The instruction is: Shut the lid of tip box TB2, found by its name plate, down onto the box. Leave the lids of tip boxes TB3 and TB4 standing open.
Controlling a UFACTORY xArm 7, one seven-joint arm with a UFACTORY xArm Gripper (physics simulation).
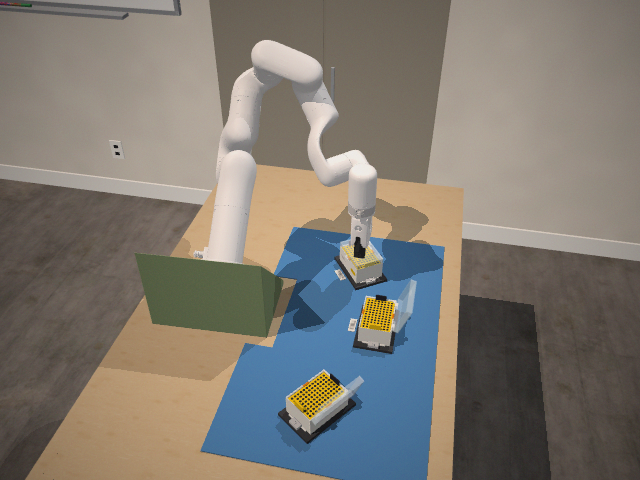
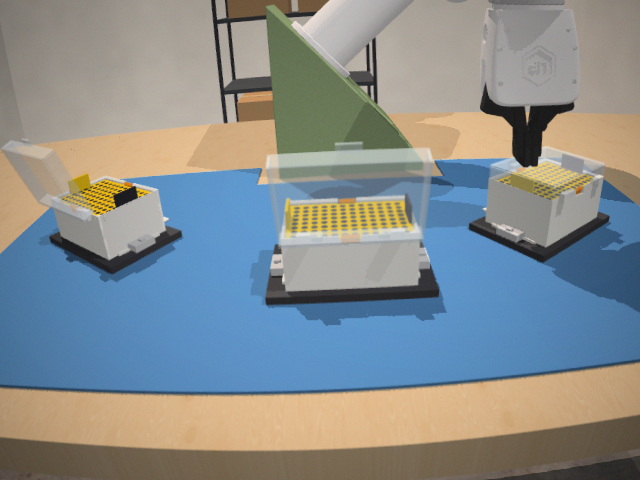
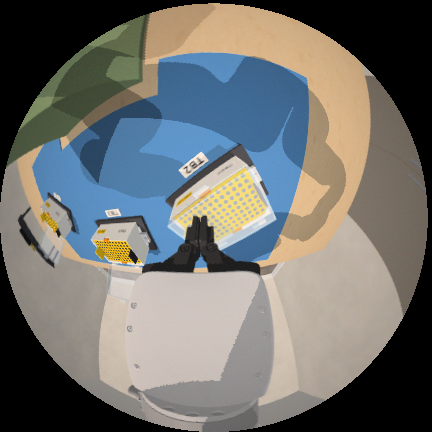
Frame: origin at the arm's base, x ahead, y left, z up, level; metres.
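Seen in the pictures: gripper, fingertip midpoint: (image 1: 359, 256) (image 2: 526, 163) (image 3: 200, 224); arm's base, link origin: (image 1: 223, 266) (image 2: 318, 51).
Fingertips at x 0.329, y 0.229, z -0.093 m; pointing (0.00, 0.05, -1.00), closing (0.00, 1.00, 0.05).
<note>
Offsets run from my fingertips to a thing's middle. "spot": to the spot under its first point. Level surfaces: height alone.
Tip box TB2 {0.039 m down, 0.009 m back, 0.023 m left} (image 1: 373, 273) (image 2: 522, 217) (image 3: 215, 178) stands at the robot's far right of the mat, named by its plate {spot: 0.075 m down, 0.057 m back, 0.009 m right} (image 1: 339, 274) (image 3: 193, 164). Its clear lid (image 2: 499, 169) (image 3: 256, 224) lies level over the yellow tip rack. My gripper (image 1: 358, 255) (image 2: 527, 162) (image 3: 200, 224) is shut and empty, pointing down, its tips at or just above the lid's top; contact cannot be told. TB3 {0.044 m down, 0.073 m ahead, 0.204 m right} (image 1: 375, 337) (image 2: 351, 266) (image 3: 121, 231) has its lid {spot: 0.015 m up, 0.155 m ahead, 0.187 m right} (image 1: 406, 304) (image 2: 348, 170) standing open. The third box {0.044 m down, 0.027 m back, 0.486 m right} (image 1: 297, 416) (image 2: 135, 222), presumably TB4, has its lid {0.027 m up, 0.037 m ahead, 0.531 m right} (image 1: 355, 385) (image 2: 38, 169) open.
A green wedge-shaped mount (image 1: 206, 297) (image 2: 320, 103) (image 3: 100, 65) carries the arm at the side of the blue mat {0.077 m down} (image 1: 392, 403) (image 2: 217, 335) (image 3: 210, 75). The wooden table {0.080 m down} (image 1: 129, 413) (image 2: 310, 418) extends around the mat. A shelf unit (image 2: 219, 62) stands behind.
</note>
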